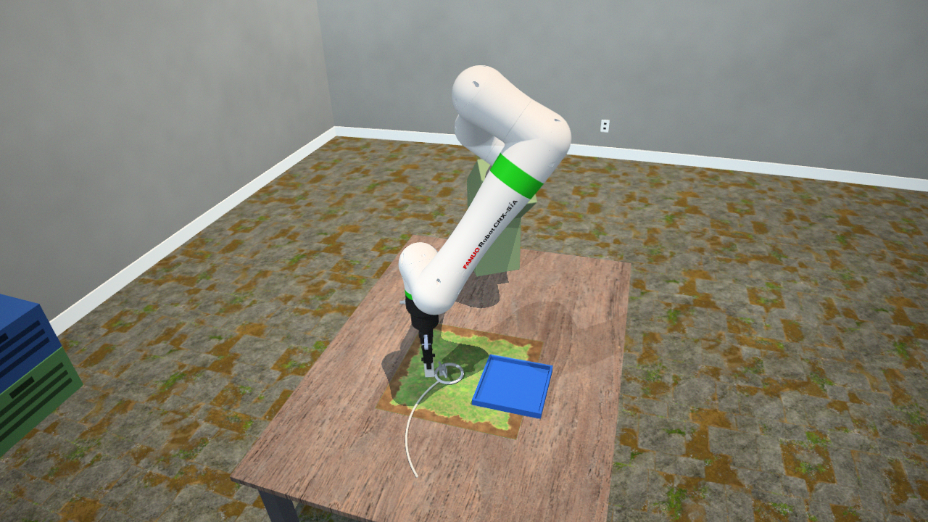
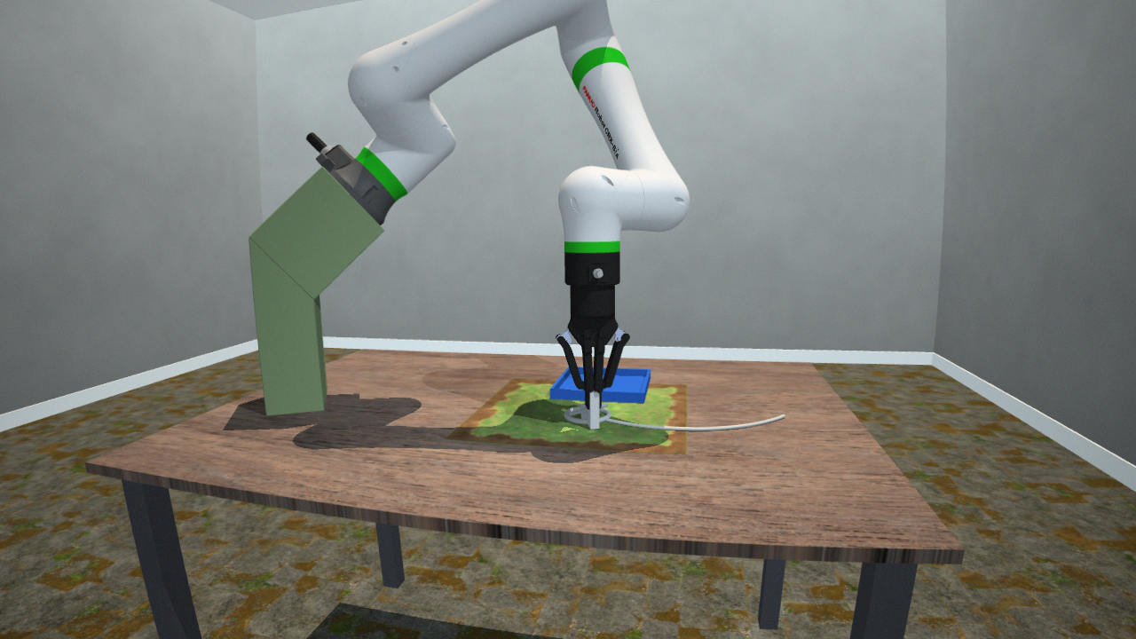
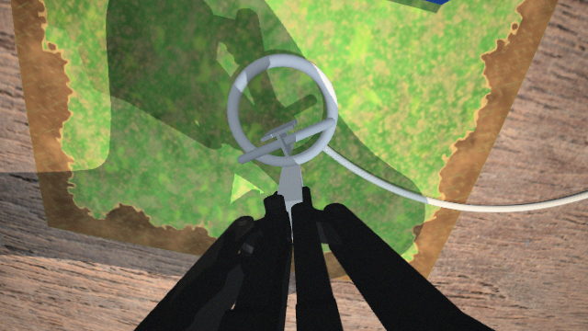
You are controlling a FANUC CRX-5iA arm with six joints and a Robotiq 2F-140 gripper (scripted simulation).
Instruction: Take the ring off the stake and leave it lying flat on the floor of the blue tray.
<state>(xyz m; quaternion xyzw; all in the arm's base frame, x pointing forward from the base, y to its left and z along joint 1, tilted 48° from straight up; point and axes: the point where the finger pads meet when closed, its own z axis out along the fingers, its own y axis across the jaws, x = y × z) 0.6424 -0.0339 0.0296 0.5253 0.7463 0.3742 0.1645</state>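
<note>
My hand is 20 mm past the grey stake, 40 mm to the right of it and 20 mm above it. The rest, counted from my hand: mat (50 mm behind, 90 mm to the left, 50 mm below); white ring (30 mm behind, 50 mm to the left, 30 mm below); blue tray (60 mm behind, 240 mm to the left, 30 mm below).
</note>
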